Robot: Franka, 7 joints.
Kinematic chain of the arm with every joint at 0, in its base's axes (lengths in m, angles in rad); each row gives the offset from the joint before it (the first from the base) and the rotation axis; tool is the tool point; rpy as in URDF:
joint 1: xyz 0 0 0.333 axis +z
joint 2: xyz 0 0 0 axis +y
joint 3: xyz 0 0 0.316 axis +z
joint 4: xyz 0.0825 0 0 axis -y
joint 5: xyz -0.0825 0 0.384 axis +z
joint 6: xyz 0 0 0 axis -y
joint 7: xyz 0.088 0 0 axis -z
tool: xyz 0 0 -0.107 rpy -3.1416 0 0
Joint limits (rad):
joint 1: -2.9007..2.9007
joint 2: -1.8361..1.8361
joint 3: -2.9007..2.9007
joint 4: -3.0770..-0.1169
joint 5: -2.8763..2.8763
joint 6: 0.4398..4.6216
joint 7: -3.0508..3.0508
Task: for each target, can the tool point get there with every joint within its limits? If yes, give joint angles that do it. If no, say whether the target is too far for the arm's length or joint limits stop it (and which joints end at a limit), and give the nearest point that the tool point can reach.
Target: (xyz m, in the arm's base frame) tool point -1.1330 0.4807 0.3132
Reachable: no: too far | nearest point -0.7897 0.3350 0.3192 | short by 0.373 m
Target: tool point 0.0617 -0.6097 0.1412
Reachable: yes | joints -2.3763 1.2667 0.8652 -1.6551 1.0074 1.6102 -1.1381
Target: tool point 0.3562 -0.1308 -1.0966
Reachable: no: too far | nearest point 0.3037 -0.1115 -0.3592 | short by 0.739 m
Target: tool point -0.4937 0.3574 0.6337
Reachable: yes | joints 1.9526 0.2559 0.4586 -1.3847 -2.0956 3.5081 0.5053
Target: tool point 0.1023 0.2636 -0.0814
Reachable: yes | joints 2.0439 1.3879 -0.5559 -1.9884 0.4642 1.4050 2.2100
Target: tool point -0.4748 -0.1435 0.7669
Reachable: yes | joints 1.0354 0.1517 2.3544 -1.8965 -0.5092 3.8063 1.3330
